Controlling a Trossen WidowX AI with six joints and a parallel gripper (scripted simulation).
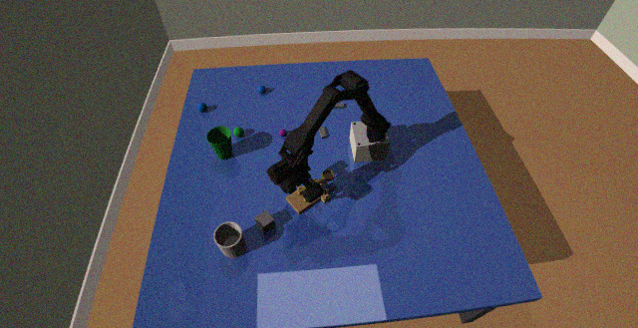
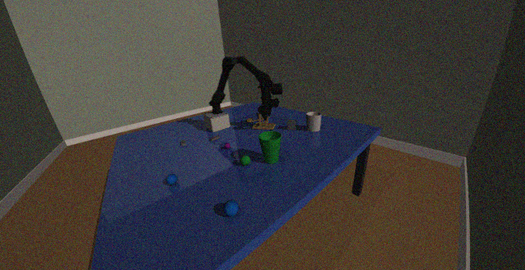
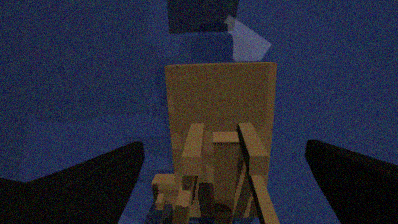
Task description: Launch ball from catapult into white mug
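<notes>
My gripper tip is 34 cm to the left of the magenta ball, 6 cm short of it and 5 cm above it. From my gripper tip the other things lie so: wooden catapult: 6 cm behind, 3 cm to the right, 1 cm below; white mug: 24 cm ahead, 17 cm to the left, 4 cm below; dark cube: 13 cm ahead, 9 cm to the left, 4 cm below.
</notes>
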